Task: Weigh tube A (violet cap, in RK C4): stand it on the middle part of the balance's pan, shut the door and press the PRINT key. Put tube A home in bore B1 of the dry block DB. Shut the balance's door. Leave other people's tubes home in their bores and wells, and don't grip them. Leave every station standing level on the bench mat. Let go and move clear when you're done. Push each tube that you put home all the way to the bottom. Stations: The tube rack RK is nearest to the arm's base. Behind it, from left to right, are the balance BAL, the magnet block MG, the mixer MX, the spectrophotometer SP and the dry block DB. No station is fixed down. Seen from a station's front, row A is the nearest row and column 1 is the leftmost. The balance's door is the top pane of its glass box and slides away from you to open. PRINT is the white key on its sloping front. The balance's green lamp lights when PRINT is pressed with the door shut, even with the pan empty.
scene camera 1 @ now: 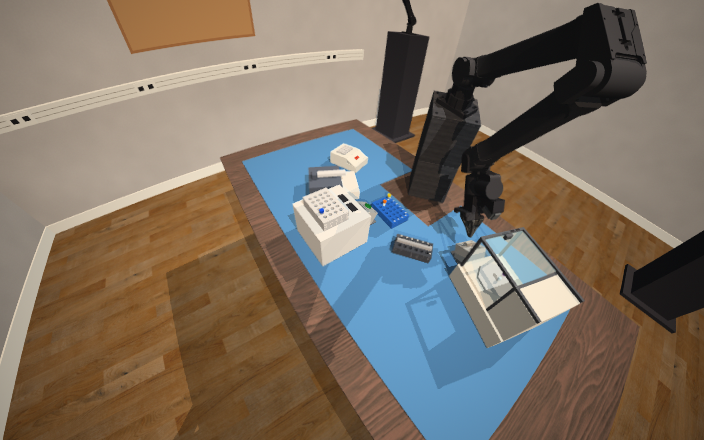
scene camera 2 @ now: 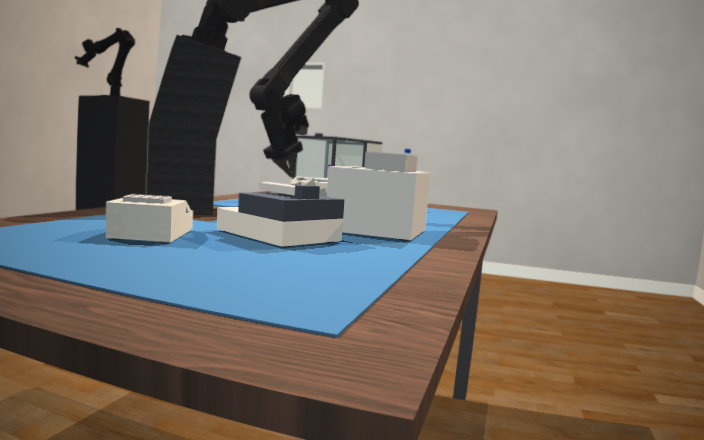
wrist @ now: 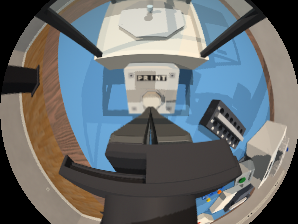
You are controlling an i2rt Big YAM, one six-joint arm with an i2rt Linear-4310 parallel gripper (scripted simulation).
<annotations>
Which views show the balance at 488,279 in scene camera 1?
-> Scene camera 1, scene camera 2 and the wrist view: all of them.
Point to a balance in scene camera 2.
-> At 319,152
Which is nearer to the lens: the balance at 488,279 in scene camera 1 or the dark magnet block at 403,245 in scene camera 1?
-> The balance.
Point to a dark magnet block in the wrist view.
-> At 221,124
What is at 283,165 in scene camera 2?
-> My gripper.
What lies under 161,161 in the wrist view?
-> My gripper.
</annotations>
